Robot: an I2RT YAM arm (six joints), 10 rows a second.
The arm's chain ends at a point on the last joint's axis. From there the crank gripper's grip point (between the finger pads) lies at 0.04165 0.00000 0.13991 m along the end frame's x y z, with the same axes.
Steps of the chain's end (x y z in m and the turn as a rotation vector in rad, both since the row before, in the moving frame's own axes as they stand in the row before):
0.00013, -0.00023, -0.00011, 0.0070, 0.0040, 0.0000
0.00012, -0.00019, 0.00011, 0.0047, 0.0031, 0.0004
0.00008, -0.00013, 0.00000, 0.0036, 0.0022, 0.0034
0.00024, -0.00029, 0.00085, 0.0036, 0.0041, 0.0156
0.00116, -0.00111, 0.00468, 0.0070, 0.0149, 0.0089
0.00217, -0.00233, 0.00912, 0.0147, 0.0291, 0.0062
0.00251, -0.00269, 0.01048, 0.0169, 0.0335, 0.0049
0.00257, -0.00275, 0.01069, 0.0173, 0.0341, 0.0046
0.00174, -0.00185, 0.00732, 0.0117, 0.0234, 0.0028
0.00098, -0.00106, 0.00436, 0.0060, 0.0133, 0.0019
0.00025, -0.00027, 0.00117, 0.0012, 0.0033, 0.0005
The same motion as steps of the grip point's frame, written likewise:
0.00069, -0.00121, -0.00028, 0.0070, 0.0040, 0.0000
0.00055, -0.00083, -0.00002, 0.0047, 0.0031, 0.0004
0.00039, -0.00049, -0.00009, 0.0036, 0.0022, 0.0034
0.00081, -0.00014, 0.00068, 0.0036, 0.0041, 0.0156
0.00324, -0.00171, 0.00404, 0.0070, 0.0149, 0.0089
0.00623, -0.00411, 0.00784, 0.0147, 0.0291, 0.0062
0.00718, -0.00483, 0.00899, 0.0169, 0.0335, 0.0049
0.00732, -0.00496, 0.00917, 0.0173, 0.0341, 0.0046
0.00500, -0.00336, 0.00630, 0.0117, 0.0234, 0.0028
0.00284, -0.00182, 0.00379, 0.0060, 0.0133, 0.0019
0.00071, -0.00042, 0.00103, 0.0012, 0.0033, 0.0005

